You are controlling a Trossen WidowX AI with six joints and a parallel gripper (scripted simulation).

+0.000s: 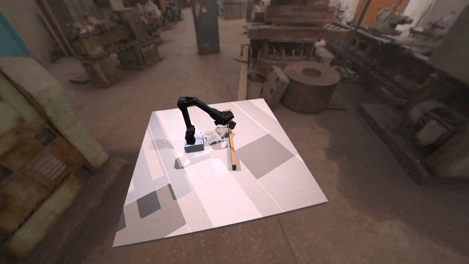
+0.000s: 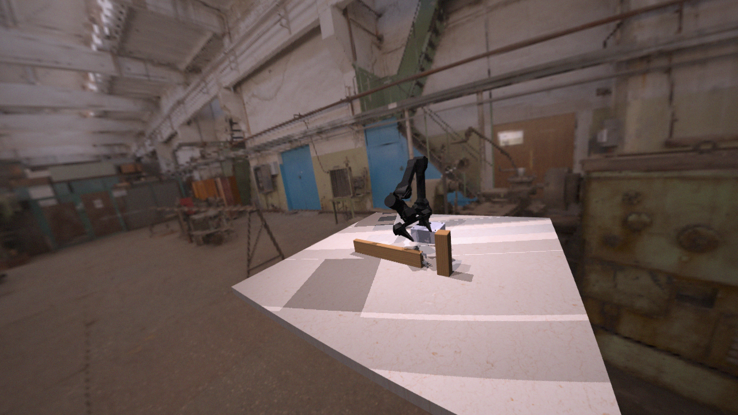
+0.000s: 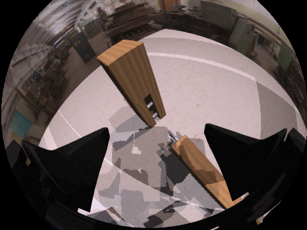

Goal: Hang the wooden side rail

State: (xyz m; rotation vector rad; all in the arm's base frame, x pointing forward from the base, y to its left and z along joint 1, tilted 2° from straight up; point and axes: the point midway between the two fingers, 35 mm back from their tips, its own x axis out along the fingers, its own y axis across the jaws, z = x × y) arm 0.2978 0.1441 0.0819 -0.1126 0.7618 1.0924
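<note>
The wooden headboard post is 100 mm to the left of my gripper tip, 60 mm below it and 20 mm ahead of it.
</note>
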